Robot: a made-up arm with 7 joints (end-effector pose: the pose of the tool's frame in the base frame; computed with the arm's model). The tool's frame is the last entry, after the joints.
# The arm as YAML. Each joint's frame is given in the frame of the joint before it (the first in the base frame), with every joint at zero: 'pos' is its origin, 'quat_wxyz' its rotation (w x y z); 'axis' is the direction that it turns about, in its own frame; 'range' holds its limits. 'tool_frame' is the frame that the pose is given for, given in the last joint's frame.
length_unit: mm
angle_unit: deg
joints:
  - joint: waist
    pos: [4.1, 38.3, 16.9]
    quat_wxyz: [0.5, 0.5, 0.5, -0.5]
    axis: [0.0, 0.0, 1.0]
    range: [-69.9, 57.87]
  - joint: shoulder
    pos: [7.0, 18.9, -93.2]
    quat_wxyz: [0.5, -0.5, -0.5, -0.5]
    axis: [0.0, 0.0, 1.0]
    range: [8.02, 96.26]
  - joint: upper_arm
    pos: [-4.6, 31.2, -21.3]
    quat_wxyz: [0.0, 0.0, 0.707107, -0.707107]
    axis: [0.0, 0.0, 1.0]
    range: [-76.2, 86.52]
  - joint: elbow
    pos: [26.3, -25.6, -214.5]
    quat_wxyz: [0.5, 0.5, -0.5, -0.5]
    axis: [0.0, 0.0, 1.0]
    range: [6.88, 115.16]
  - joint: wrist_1
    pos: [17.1, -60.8, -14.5]
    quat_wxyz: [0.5, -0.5, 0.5, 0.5]
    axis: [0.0, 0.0, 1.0]
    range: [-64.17, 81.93]
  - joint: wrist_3
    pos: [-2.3, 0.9, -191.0]
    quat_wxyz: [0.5, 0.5, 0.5, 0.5]
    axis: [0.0, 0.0, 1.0]
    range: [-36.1, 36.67]
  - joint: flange
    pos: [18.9, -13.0, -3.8]
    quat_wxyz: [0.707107, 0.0, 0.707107, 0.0]
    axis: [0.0, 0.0, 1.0]
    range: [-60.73, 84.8]
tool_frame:
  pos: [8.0, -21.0, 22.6]
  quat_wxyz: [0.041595, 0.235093, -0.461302, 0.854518]
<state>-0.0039 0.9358 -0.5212 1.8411 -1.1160 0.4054 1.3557</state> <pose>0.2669 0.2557 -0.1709 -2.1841 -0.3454 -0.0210</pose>
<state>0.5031 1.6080 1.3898 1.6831 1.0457 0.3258 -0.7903</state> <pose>-0.0927 0.3469 0.3016 -0.2990 0.5867 1.4461</pose>
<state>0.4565 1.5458 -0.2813 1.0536 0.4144 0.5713 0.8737</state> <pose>0.2367 0.5102 0.0427 2.1111 2.3167 0.1499</pose>
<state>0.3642 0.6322 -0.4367 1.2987 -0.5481 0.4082 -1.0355</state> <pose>0.3714 0.2960 -0.1702 1.2397 1.4988 2.4098</pose>
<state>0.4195 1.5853 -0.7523 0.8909 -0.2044 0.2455 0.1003</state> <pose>0.2167 0.5777 -0.0182 -1.4986 -1.2592 -0.8584</pose>
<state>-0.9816 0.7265 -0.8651 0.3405 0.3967 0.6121 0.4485</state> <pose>-0.3099 0.4096 -0.2600 -0.6456 -0.9604 1.1645</pose>
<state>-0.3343 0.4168 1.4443 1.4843 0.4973 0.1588 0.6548</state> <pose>-0.0073 0.5148 -0.1311 0.8298 1.8487 0.8958</pose>
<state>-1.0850 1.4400 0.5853 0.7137 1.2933 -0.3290 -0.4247</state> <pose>0.1554 0.6086 -0.1114 0.7578 2.4606 1.5284</pose>
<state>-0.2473 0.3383 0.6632 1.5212 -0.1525 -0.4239 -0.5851</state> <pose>0.1806 0.4460 -0.2135 0.7101 1.7833 1.7427</pose>
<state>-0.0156 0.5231 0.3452 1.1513 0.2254 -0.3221 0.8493</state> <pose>0.2602 0.4087 -0.2619 1.9280 1.2457 0.2944</pose>
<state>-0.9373 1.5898 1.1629 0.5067 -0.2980 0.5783 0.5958</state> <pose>0.1124 0.6124 0.0796 -0.9097 -2.1440 -0.4113</pose>
